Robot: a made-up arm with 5 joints. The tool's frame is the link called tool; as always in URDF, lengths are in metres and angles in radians. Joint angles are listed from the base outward. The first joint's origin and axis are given. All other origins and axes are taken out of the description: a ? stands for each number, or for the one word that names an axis. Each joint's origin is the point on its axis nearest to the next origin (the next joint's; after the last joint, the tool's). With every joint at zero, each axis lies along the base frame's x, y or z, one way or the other. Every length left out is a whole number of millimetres.
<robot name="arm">
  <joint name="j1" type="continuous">
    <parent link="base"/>
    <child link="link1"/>
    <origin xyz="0.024 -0.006 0.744" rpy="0 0 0"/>
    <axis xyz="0 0 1"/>
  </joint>
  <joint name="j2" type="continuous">
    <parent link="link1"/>
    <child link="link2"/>
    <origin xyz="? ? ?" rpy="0 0 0"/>
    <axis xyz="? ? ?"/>
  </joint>
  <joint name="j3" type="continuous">
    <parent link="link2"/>
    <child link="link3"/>
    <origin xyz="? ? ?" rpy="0 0 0"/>
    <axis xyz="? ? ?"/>
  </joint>
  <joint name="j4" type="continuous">
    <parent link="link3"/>
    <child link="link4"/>
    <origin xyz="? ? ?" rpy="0 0 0"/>
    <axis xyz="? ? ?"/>
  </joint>
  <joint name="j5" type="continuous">
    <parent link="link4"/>
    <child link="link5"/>
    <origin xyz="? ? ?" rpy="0 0 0"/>
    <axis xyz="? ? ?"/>
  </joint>
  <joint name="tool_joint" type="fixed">
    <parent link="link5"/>
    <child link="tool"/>
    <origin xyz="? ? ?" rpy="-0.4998 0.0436 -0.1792"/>
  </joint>
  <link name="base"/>
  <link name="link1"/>
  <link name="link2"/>
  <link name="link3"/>
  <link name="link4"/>
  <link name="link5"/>
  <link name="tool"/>
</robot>
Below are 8 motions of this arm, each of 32 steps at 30 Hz.
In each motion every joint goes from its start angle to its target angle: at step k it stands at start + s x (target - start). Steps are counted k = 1, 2, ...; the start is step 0. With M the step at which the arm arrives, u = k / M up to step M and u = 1 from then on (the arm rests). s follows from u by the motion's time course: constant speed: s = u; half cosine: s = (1 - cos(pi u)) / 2; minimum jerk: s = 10 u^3 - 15 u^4 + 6 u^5.
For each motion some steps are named. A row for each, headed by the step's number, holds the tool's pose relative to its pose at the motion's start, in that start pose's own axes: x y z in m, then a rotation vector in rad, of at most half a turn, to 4 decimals.
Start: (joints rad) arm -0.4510 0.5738 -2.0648 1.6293 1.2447
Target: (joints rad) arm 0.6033 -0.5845 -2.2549 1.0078 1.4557
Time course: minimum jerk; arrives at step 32
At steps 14, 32:
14: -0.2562 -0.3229 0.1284 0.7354 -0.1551 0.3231
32: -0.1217 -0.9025 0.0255 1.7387 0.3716 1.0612

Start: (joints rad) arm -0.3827 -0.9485 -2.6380 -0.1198 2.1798
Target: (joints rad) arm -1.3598 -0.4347 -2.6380 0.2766 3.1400
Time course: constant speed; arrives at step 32
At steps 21, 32:
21: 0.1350 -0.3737 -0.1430 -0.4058 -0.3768 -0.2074
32: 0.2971 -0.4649 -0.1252 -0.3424 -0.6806 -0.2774

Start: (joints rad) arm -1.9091 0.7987 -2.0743 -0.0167 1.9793
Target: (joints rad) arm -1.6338 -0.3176 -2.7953 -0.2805 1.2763
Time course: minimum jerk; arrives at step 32
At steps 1, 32:
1: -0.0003 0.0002 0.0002 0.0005 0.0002 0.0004
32: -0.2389 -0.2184 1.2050 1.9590 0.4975 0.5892

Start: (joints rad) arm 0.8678 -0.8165 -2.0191 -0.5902 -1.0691
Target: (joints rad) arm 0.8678 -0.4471 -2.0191 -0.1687 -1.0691
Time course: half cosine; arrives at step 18
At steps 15, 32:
15: -0.2023 0.1896 0.1671 0.5728 0.3957 0.2446
32: -0.2162 0.1998 0.1831 0.6140 0.4241 0.2621

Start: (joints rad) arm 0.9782 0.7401 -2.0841 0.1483 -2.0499
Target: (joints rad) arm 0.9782 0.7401 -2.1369 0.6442 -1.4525
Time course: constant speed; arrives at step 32
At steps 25, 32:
25: -0.0043 0.0117 0.0089 0.3683 0.1935 -0.4029
32: -0.0052 0.0145 0.0139 0.4748 0.2714 -0.4982

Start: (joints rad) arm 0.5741 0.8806 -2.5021 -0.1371 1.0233
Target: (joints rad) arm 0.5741 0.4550 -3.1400 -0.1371 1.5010
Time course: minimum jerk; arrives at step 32
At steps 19, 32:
19: 0.1435 0.2536 0.3980 0.7146 0.0024 -0.3133
32: 0.1839 0.2765 0.6370 1.0817 0.0628 -0.4040

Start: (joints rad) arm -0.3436 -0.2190 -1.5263 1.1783 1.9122
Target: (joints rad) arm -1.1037 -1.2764 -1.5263 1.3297 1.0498
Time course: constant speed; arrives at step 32
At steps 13, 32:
13: 0.1232 -0.1826 0.2021 0.4091 -0.1316 0.0832
32: 0.1111 -0.5689 0.2255 0.8988 -0.7107 0.0728

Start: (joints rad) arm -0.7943 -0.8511 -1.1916 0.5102 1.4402
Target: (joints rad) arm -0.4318 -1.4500 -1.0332 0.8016 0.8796
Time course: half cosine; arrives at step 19
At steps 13, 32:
13: -0.0159 -0.1128 0.1923 0.1425 0.0208 0.5030
32: 0.0017 -0.1538 0.2351 0.2058 0.0201 0.6373

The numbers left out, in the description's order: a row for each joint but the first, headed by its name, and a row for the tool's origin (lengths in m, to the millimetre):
j2: xyz 0.013 0.012 0, axis 0 1 0
j3: xyz 0.052 0 0.303, axis 0 1 0
j4: xyz 0.13 0 -0.48, axis 0 1 0
j5: xyz 0.016 0 -0.084, axis 0 0 -1
tool: xyz -0.006 -0.017 0

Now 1 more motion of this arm.
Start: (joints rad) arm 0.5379 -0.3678 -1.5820 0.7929 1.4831
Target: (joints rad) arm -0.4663 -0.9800 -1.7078 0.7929 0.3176
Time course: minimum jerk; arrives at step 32
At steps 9, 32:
9: 0.0502 -0.0170 0.0711 0.0990 -0.1698 0.0402
32: -0.0327 -0.2540 0.4052 0.0739 -1.5868 0.2367

